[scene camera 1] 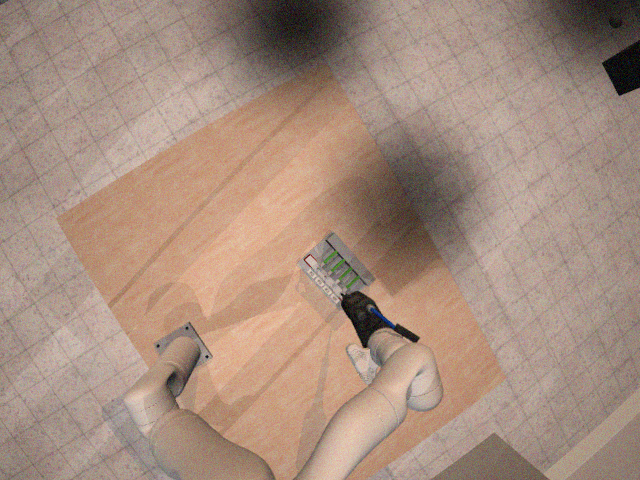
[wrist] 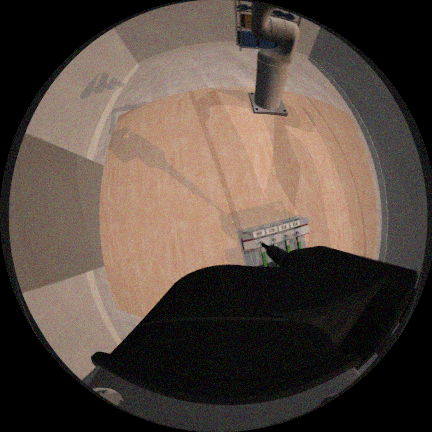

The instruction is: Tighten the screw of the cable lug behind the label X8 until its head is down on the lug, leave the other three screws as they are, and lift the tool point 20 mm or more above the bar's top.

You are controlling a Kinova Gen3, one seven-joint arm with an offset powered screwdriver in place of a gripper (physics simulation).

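Places are measured from the arm's base along level axes (x ahead, y left, z up), in millimetres.
Pixels of known places: hand, tool point: (scene camera 1: 341, 294) (wrist: 261, 243); arm's base, link origin: (scene camera 1: 184, 351) (wrist: 266, 101).
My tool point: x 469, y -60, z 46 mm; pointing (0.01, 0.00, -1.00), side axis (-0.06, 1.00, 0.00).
Ahead of a thing's pixels: the offset from my tool point to its middle. "*": to the spot under its first point. Level surfaces: height alone.
The grey bar @(* dy +124, dx -46, dz -16 mm) (scene camera 1: 305, 262) (wrist: 304, 229) carries a row of pale labels @(dy +42, dx -33, dz -16 mm) (scene camera 1: 322, 284) (wrist: 271, 230); their lettering is too blurred to read. Green wires @(* dy +74, dx +31, dz -8 mm) (scene camera 1: 338, 265) (wrist: 264, 258) run back from lugs behind the labels. My black screwdriver (scene camera 1: 342, 295) (wrist: 263, 243) has its tip at the lug behind the end label, leftmost in the wrist view and nearest the arm in the scene view. The tip appears at or very close to that screw. The screw head there is hidden by the tip, and its height over the lug cannot be seen. The tool has no fingers.
The bar's fixture stands on the wooden table @(dz -58 mm) (scene camera 1: 206, 248) (wrist: 165, 225). The arm's base plate (scene camera 1: 204, 347) (wrist: 257, 111) is bolted down at the table's left in the scene view. A blue stripe (scene camera 1: 381, 317) shows on the tool's side. The black tool body (wrist: 240, 330) hides much of the lower wrist view.
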